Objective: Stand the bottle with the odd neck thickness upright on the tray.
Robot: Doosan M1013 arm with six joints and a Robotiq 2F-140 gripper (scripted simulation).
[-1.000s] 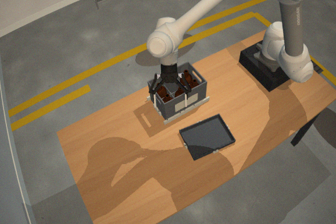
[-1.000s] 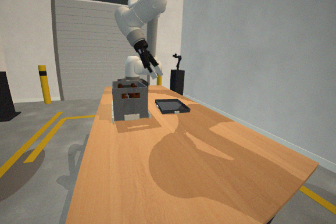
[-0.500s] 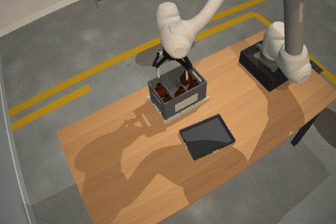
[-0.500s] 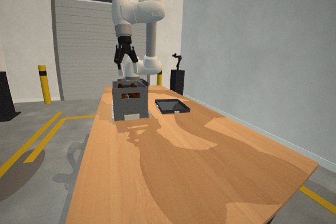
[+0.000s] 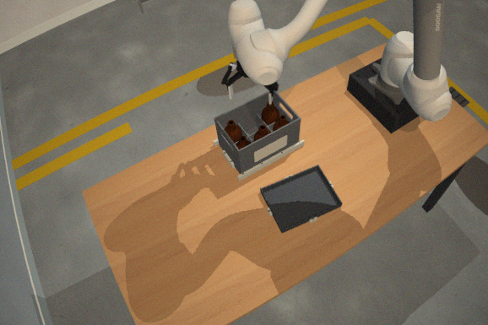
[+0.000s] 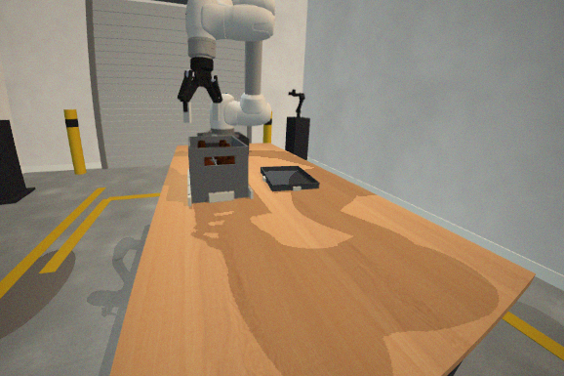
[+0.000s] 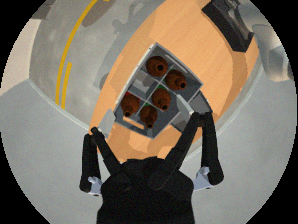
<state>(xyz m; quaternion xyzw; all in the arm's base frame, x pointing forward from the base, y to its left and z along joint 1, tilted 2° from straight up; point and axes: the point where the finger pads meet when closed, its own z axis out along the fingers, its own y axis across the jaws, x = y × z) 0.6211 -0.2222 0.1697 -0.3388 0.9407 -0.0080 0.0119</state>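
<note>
Right now the grey crate is 4 cm to the left of my hand and 17 cm below it. Also, from my hand: dark tray: 4 cm ahead, 34 cm to the left, 24 cm below; glass bottle: 1 cm ahead, 8 cm to the left, 17 cm below.
</note>
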